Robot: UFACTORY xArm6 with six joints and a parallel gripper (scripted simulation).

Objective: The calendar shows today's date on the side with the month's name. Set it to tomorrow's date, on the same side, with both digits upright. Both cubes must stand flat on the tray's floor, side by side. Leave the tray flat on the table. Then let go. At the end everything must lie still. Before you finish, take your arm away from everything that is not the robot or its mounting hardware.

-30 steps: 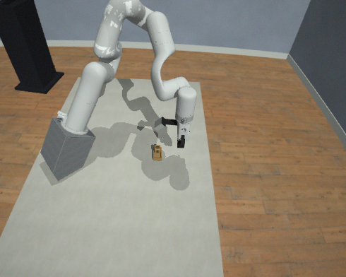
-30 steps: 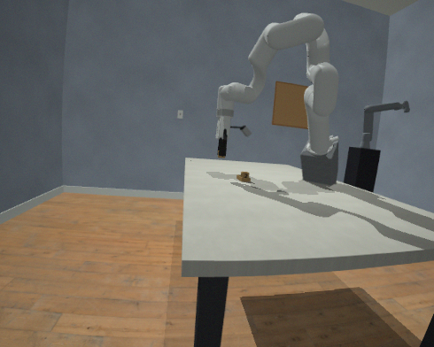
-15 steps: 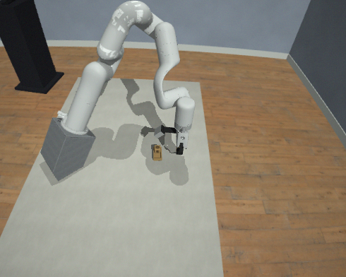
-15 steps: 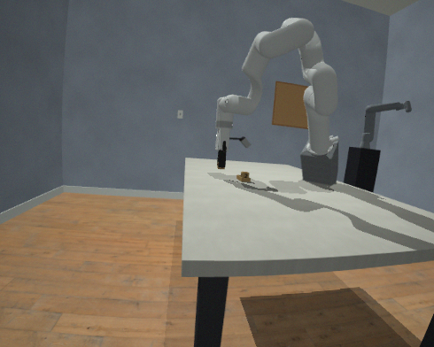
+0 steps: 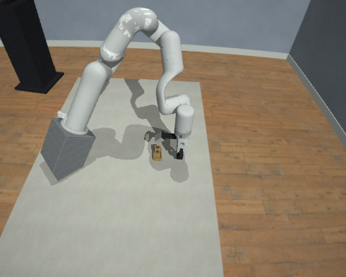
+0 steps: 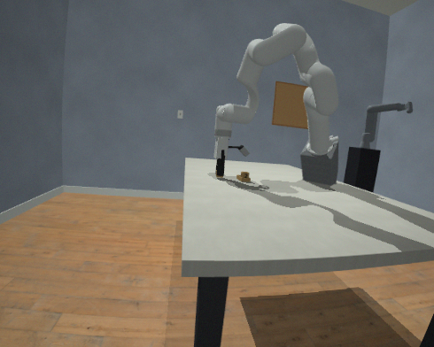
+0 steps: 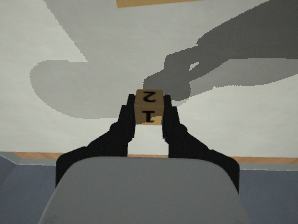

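Right now my hand is 10 mm above the wooden digit cube. Also, from my hand: wooden calendar tray 110 mm behind, 30 mm below.
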